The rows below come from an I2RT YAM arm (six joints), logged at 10 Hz.
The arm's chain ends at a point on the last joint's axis. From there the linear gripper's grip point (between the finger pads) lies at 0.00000 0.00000 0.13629 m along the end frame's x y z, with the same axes.
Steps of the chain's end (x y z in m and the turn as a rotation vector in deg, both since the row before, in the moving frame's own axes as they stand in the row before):
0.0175 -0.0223 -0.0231 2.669 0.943 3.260
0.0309 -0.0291 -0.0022 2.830 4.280 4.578
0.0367 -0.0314 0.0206 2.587 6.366 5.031
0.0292 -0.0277 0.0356 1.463 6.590 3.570
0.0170 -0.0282 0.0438 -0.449 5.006 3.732
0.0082 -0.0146 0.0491 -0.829 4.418 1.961
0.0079 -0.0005 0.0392 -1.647 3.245 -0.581
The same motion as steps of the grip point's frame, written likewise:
0.0199 -0.0286 -0.0233 2.669 0.943 3.260
0.0413 -0.0354 -0.0027 2.830 4.280 4.578
0.0521 -0.0369 0.0196 2.587 6.366 5.031
0.0449 -0.0307 0.0347 1.463 6.590 3.570
0.0288 -0.0267 0.0433 -0.449 5.006 3.732
0.0187 -0.0125 0.0487 -0.829 4.418 1.961
0.0156 0.0034 0.0389 -1.647 3.245 -0.581

